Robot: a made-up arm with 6 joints. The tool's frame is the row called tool.
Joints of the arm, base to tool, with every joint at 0 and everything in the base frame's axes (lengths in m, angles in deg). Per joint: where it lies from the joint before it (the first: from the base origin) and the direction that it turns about. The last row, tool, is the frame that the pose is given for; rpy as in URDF.
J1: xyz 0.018 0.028 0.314 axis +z
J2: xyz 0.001 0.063 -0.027 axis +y
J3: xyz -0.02 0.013 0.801 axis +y
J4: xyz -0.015 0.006 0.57 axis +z
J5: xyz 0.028 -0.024 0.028 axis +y
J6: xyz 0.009 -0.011 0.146 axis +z
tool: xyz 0.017 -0.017 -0.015 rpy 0 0 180
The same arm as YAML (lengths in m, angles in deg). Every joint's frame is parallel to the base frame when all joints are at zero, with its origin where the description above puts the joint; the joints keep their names.
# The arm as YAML. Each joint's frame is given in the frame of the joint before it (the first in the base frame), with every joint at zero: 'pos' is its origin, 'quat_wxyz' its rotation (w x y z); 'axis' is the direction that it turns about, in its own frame. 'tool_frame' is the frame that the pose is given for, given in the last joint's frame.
length_unit: m
angle_unit: deg
joints:
  - joint: J1
    pos: [0.018, 0.028, 0.314]
    quat_wxyz: [1.0, 0.0, 0.0, 0.0]
    axis: [0.0, 0.0, 1.0]
  - joint: J2
    pos: [0.001, 0.063, -0.027]
    quat_wxyz: [1.0, 0.0, 0.0, 0.0]
    axis: [0.0, 1.0, 0.0]
  - joint: J3
    pos: [-0.02, 0.013, 0.801]
    quat_wxyz: [1.0, 0.0, 0.0, 0.0]
    axis: [0.0, 1.0, 0.0]
  - joint: J4
    pos: [-0.015, 0.006, 0.57]
    quat_wxyz: [1.0, 0.0, 0.0, 0.0]
    axis: [0.0, 0.0, 1.0]
  - joint: J5
    pos: [0.028, -0.024, 0.028]
    quat_wxyz: [1.0, 0.0, 0.0, 0.0]
    axis: [0.0, 1.0, 0.0]
  - joint: J6
    pos: [0.009, -0.011, 0.146]
    quat_wxyz: [1.0, 0.0, 0.0, 0.0]
    axis: [0.0, 0.0, 1.0]
tool_frame:
  pos: [0.017, -0.017, -0.015]
  quat_wxyz: [0.0, 0.0, 0.0, 1.0]

